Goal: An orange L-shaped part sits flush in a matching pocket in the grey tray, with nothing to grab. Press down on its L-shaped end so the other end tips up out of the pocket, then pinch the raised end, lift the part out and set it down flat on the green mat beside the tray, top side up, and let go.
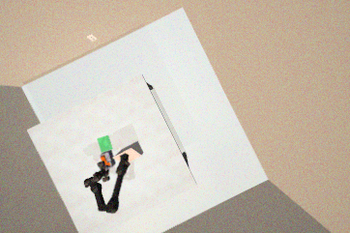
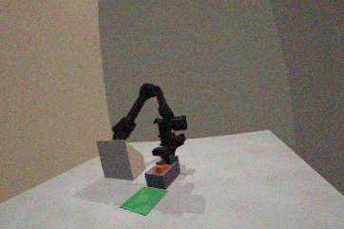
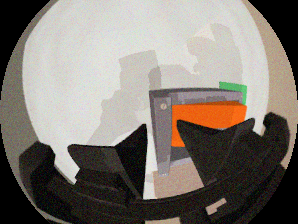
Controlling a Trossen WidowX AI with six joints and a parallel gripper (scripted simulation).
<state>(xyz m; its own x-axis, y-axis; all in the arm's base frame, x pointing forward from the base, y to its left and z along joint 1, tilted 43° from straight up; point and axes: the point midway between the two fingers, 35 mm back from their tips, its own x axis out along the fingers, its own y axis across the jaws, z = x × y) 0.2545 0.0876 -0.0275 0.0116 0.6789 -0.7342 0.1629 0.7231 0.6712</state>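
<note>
Now: the orange L-shaped part 2 cm behind my gripper tip, 5 cm to the right of it and 1 cm below it. Also, from my gripper tip: green mat: 4 cm behind, 22 cm to the right, 7 cm below.
</note>
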